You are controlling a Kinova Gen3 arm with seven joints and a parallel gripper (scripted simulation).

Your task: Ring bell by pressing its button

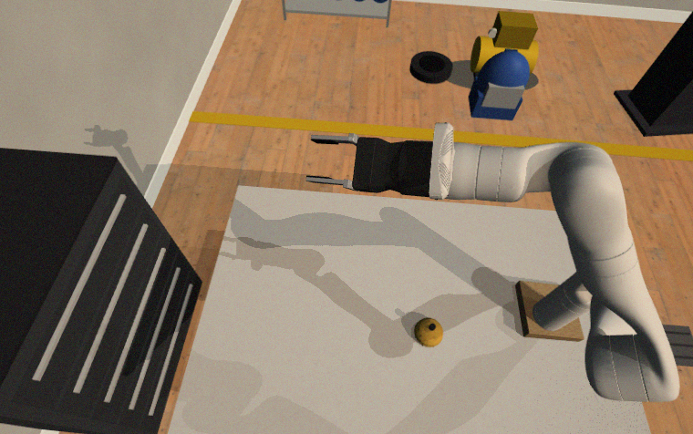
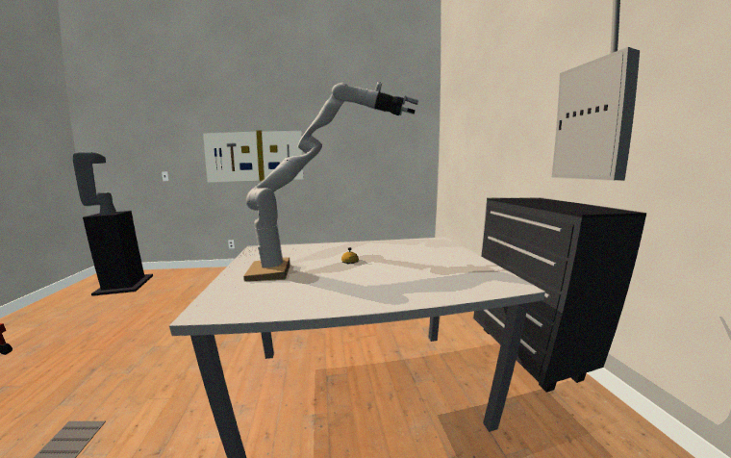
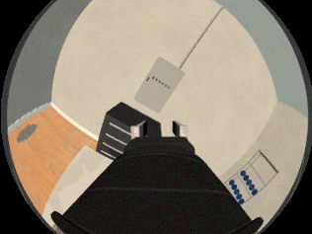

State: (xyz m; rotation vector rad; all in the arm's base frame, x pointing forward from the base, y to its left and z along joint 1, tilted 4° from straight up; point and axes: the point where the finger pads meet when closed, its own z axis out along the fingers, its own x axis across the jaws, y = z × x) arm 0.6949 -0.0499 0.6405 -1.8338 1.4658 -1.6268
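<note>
The yellow dome bell lies 29 cm behind my hand, 6 cm to the left of it and 68 cm below it.
</note>
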